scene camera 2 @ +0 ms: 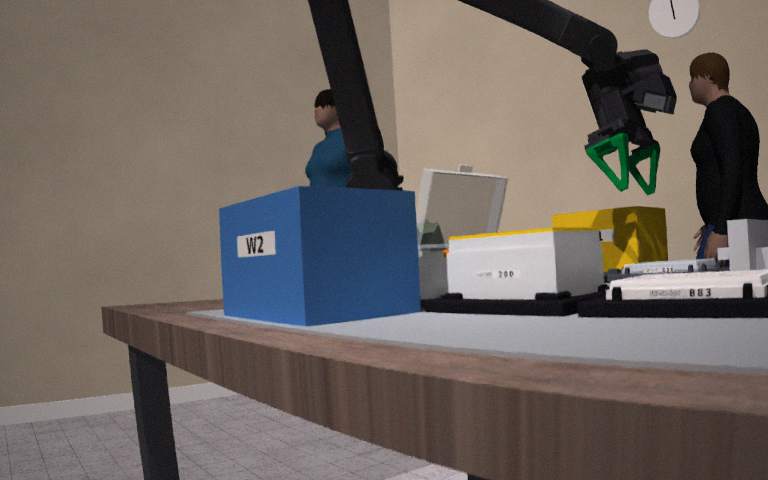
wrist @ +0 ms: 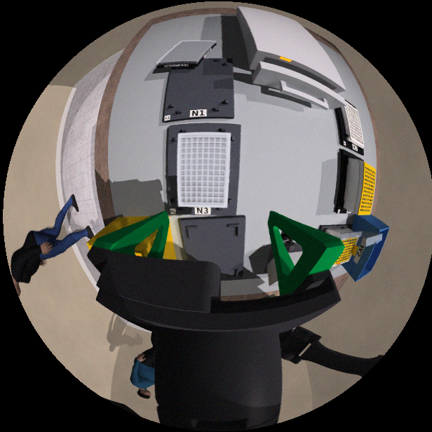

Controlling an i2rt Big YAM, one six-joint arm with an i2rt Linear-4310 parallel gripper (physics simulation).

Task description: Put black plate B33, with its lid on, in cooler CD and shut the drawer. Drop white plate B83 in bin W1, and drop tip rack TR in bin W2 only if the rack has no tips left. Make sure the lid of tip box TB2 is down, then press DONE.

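Frame: origin at the arm's base, x right, y ahead, z up, level; centimetres.
Seen in the pictures: gripper, fingertip midpoint: (scene camera 2: 638, 192).
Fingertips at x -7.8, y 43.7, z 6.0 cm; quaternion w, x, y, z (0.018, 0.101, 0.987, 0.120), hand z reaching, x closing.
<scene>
Offsets run from my fingertips to a thing's top centre. "pt": to the spot under its first point.
My gripper (scene camera 2: 637, 190) (wrist: 218, 216) is open and empty, high above the table. In the wrist view its tips frame the front edge of nest N3. White plate B83 {dx +38.8, dy +14.0, dz -10.7 cm} (scene camera 2: 702, 285) (wrist: 353, 123) sits on a black nest. A black-sided plate with a grey top (wrist: 187, 53) lies at the far edge of nest N1 (wrist: 200, 92); its label is unreadable. The cooler (wrist: 295, 42) stands at the top right. Bin W1 {dx -18.7, dy -10.6, dz -1.3 cm} (scene camera 2: 645, 226) is yellow; bin W2 {dx +44.5, dy -22.9, dz -1.3 cm} (scene camera 2: 263, 283) (wrist: 377, 250) is blue. A white rack labelled 200 {dx +35.4, dy -3.3, dz -6.0 cm} (scene camera 2: 498, 271) (wrist: 354, 187) has a yellow top. A tip box (wrist: 345, 250) has its lid {pt dx +31.4, dy -11.8, dz -1.9 cm} (scene camera 2: 467, 200) up.
A white gridded plate (wrist: 204, 170) sits on nest N3 (wrist: 235, 172). Another dark nest (wrist: 215, 245) lies nearer the gripper. A grey block with a dark top stands partly hidden behind the right finger. Two people stand beyond the table.
</scene>
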